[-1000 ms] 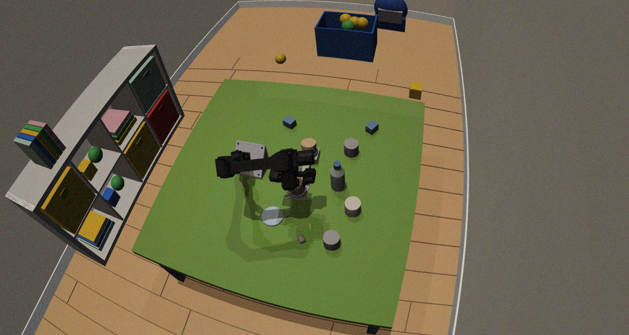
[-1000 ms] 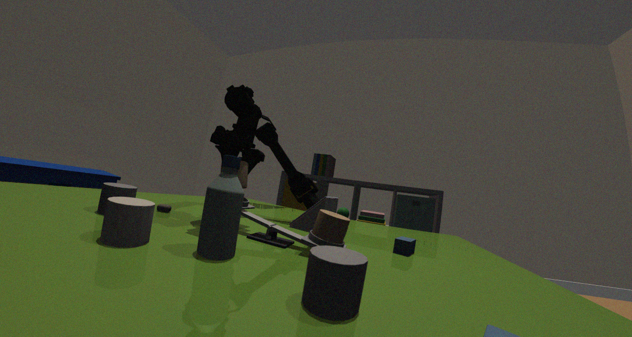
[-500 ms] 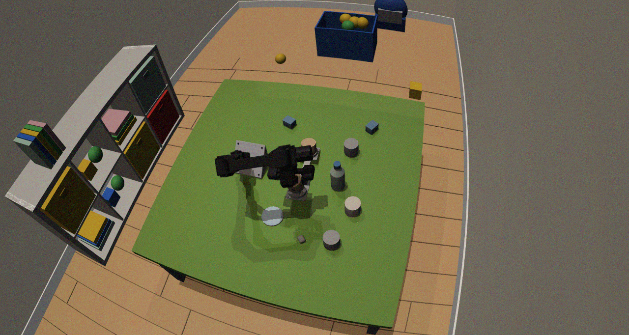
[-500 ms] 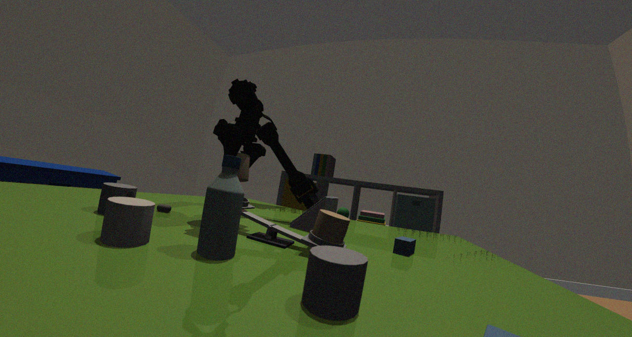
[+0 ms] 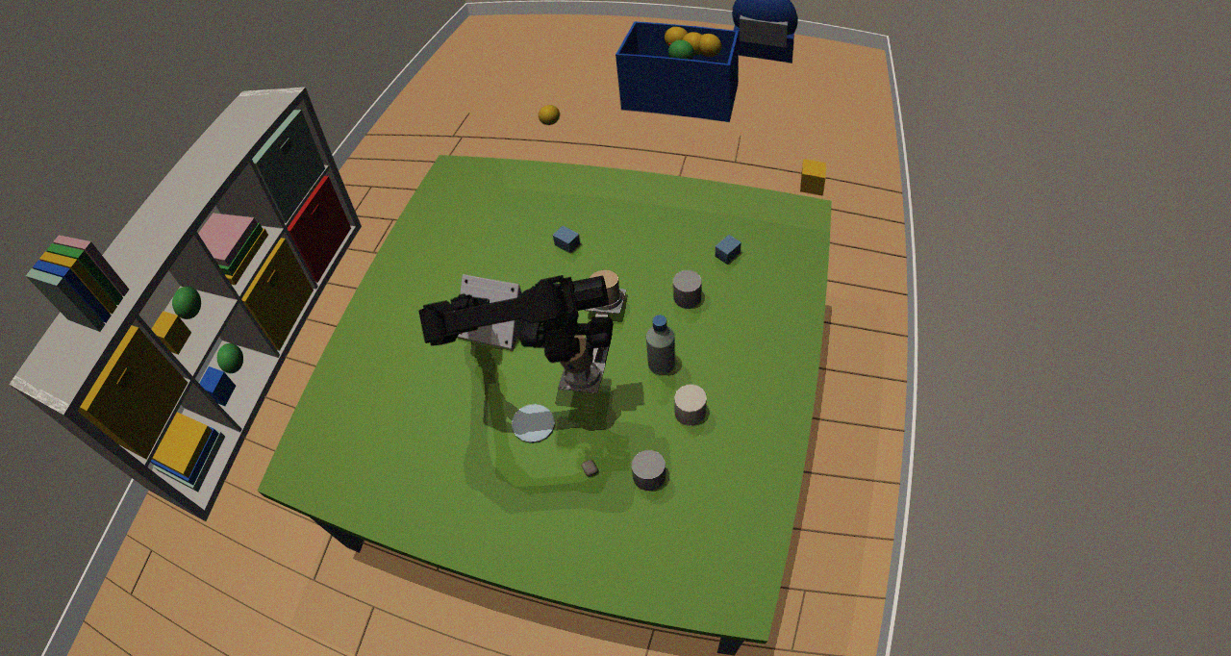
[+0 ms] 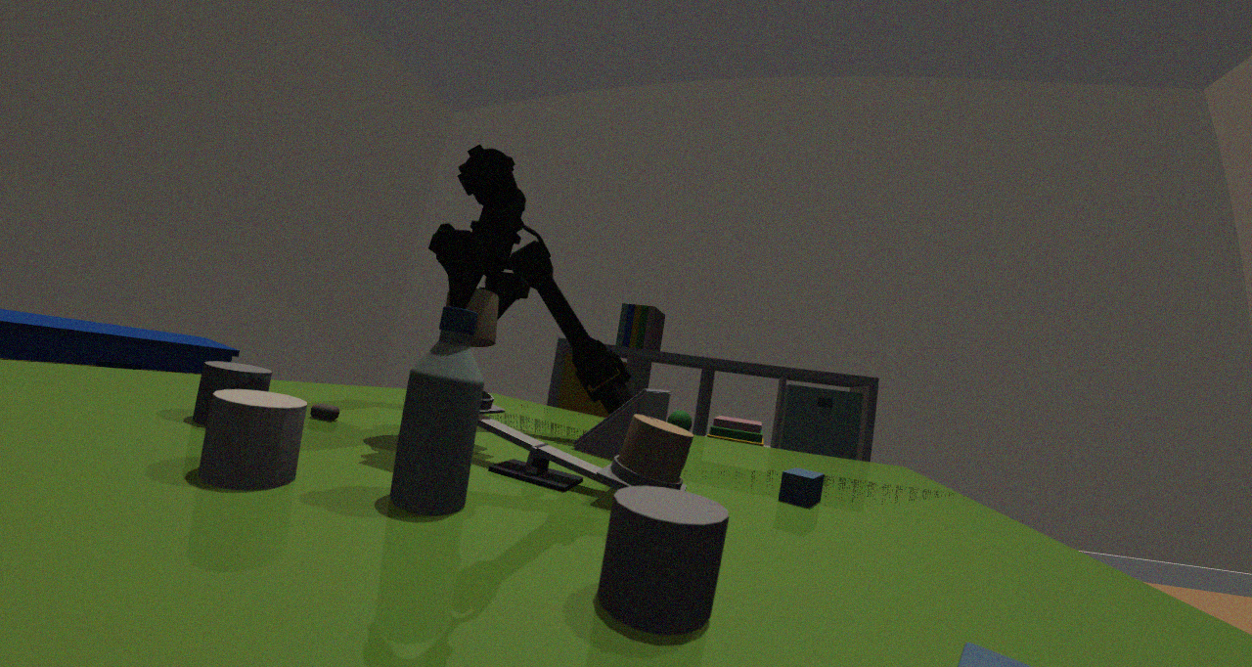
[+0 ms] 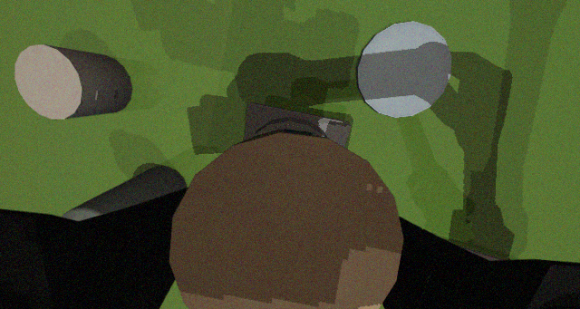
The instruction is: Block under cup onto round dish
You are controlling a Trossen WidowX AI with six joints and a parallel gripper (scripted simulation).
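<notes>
Right now my gripper tip is 20 mm to the left of the brown cup and 10 mm below it. Also, from my gripper tip: balance (140 mm to the left, 130 mm below, 10 mm behind); then grey bottle (160 mm ahead, 120 mm to the left, 50 mm below); then grey block (80 mm below, 10 mm to the left).
</notes>
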